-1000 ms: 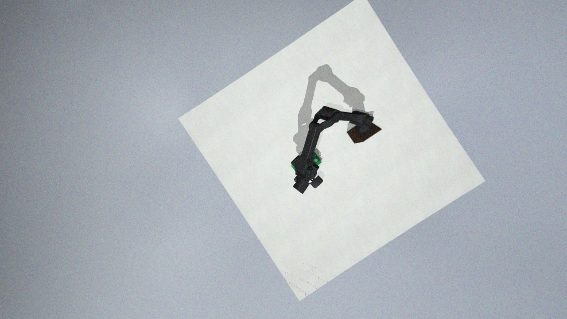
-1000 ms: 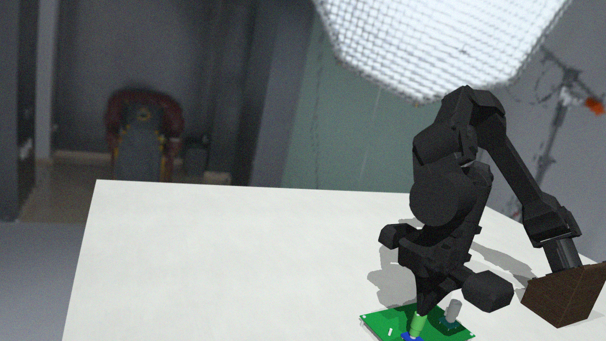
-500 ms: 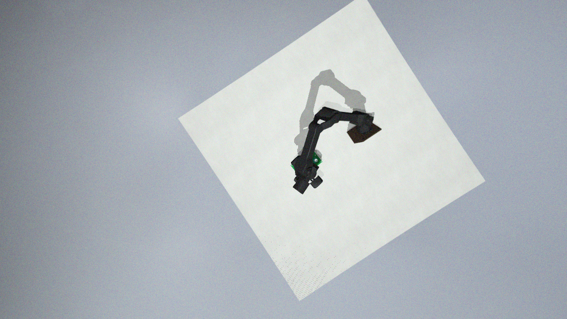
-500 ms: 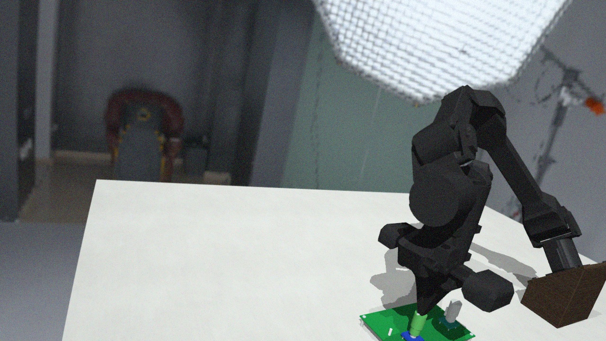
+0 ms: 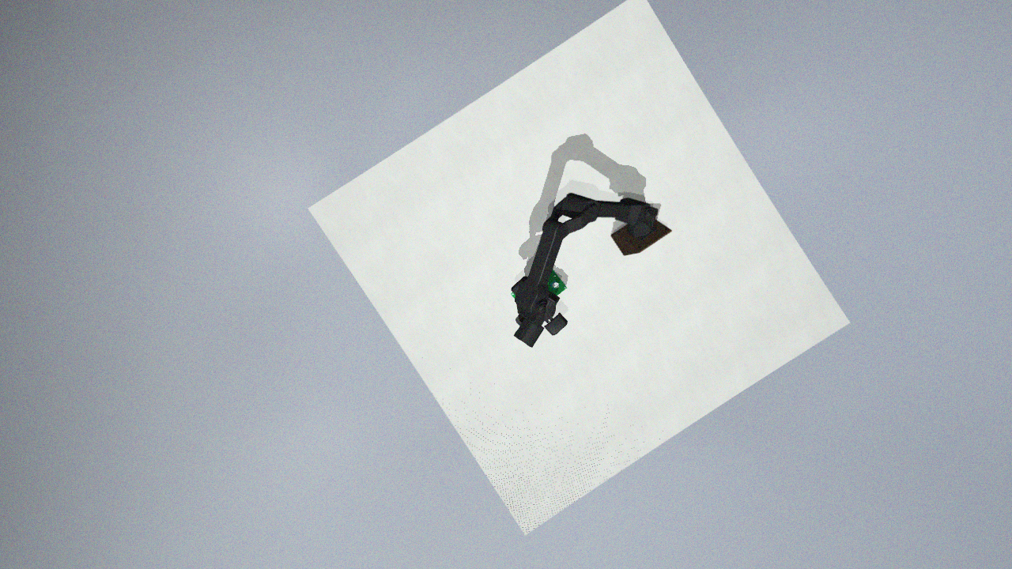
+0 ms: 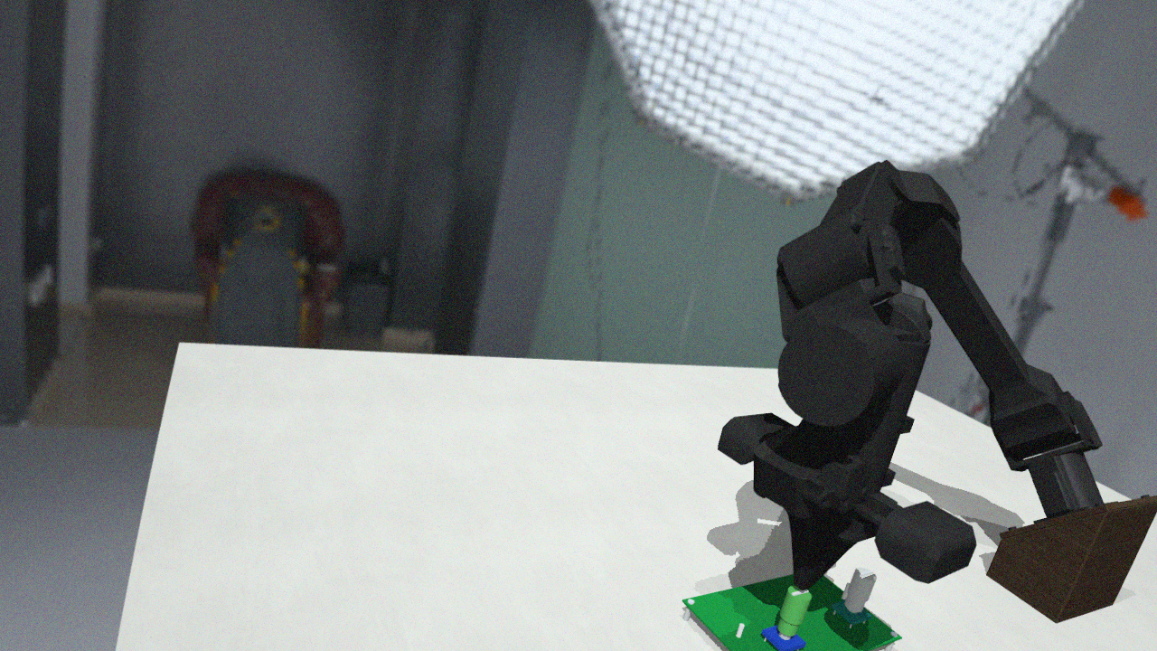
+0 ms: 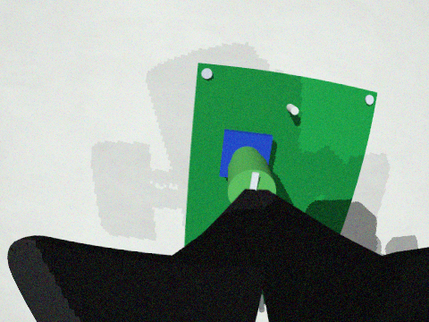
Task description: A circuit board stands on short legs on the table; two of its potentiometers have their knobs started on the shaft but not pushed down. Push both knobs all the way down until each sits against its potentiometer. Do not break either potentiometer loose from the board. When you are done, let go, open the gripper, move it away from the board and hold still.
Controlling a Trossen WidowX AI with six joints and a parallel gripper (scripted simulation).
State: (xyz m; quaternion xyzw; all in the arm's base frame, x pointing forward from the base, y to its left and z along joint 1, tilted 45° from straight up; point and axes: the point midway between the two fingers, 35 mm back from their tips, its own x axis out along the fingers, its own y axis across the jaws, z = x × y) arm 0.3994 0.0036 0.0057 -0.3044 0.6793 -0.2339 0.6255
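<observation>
My gripper tip is now 20 mm above the green knob. From my gripper tip the other things lie so: white knob (90 mm behind, 10 mm to the right, 20 mm below).
</observation>
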